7 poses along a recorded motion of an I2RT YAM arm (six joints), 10 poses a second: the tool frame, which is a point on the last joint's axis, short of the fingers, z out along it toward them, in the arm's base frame.
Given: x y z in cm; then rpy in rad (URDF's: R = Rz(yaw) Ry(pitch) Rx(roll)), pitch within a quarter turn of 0, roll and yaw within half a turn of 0.
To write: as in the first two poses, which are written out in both.
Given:
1: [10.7 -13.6 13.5 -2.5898 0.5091 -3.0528]
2: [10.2 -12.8 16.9 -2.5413 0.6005 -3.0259]
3: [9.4 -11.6 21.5 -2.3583 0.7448 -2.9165]
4: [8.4 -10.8 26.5 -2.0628 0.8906 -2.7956]
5: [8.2 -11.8 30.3 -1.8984 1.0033 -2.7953]
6: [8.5 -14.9 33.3 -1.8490 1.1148 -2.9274]
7: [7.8 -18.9 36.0 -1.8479 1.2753 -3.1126]
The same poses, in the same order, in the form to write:
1: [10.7 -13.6 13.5 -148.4 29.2 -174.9]
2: [10.2 -12.8 16.9 -145.6 34.4 -173.4]
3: [9.4 -11.6 21.5 -135.1 42.7 -167.1]
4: [8.4 -10.8 26.5 -118.2 51.0 -160.2]
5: [8.2 -11.8 30.3 -108.8 57.5 -160.2]
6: [8.5 -14.9 33.3 -105.9 63.9 -167.7]
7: [7.8 -18.9 36.0 -105.9 73.1 -178.3]
